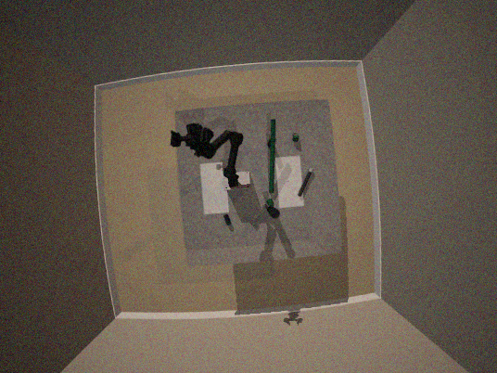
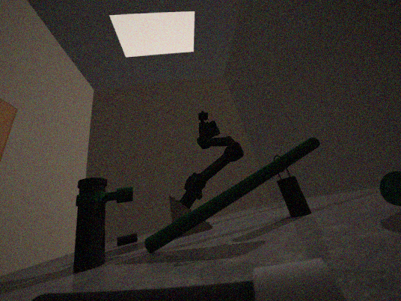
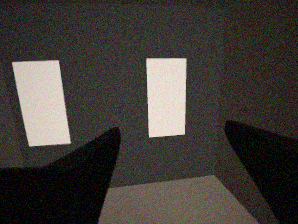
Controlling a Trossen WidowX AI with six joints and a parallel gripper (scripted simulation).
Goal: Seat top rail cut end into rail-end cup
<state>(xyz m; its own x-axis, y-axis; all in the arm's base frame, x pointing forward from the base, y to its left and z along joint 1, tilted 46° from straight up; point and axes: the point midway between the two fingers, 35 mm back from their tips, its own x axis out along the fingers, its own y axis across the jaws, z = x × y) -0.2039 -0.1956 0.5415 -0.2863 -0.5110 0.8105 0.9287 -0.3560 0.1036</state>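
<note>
My gripper tip is 53 cm above the rail-end cup, 45 cm to the left of it and 36 cm short of it. Round my gripper tip: small dark block: 67 cm below, 52 cm to the right, 1 cm ahead; then small post: 58 cm below, 48 cm ahead.
</note>
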